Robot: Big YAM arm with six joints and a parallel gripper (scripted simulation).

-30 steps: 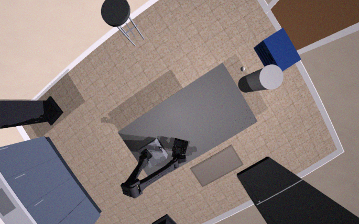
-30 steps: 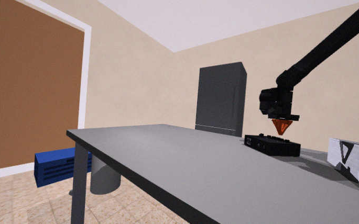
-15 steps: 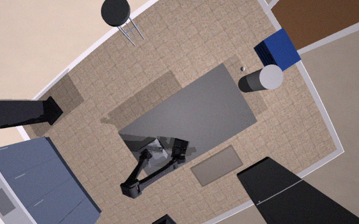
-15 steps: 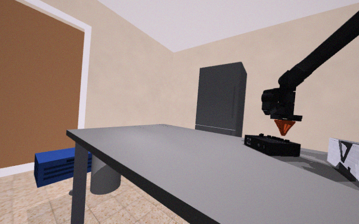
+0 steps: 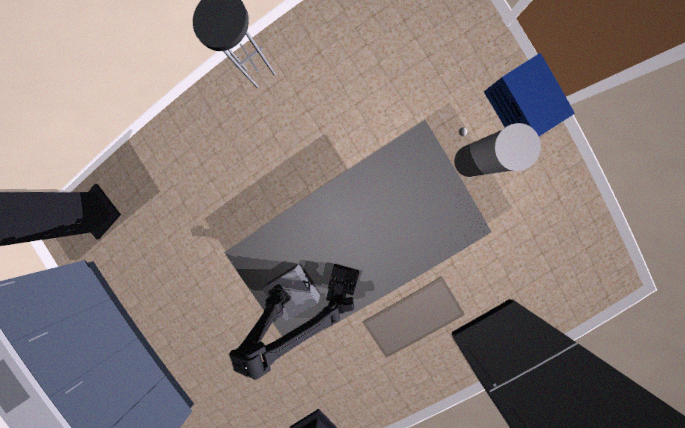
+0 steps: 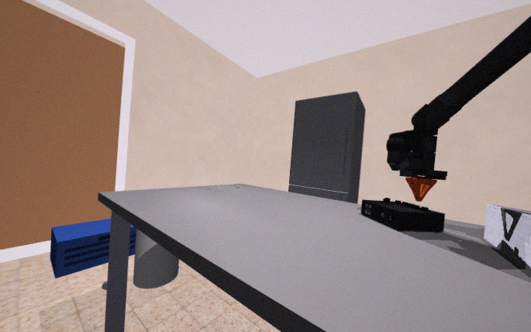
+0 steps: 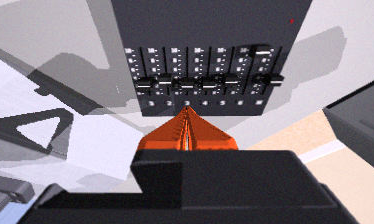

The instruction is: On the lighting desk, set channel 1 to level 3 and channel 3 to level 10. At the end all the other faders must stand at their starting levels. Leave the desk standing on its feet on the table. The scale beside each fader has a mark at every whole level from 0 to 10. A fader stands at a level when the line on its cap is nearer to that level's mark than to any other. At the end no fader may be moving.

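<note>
My hand is 2 cm short of the channel 3 cap, 1 cm to the right of it and 2 cm above it. Also, from my hand: channel 1 fader cap 5 cm to the left, 2 cm below.
</note>
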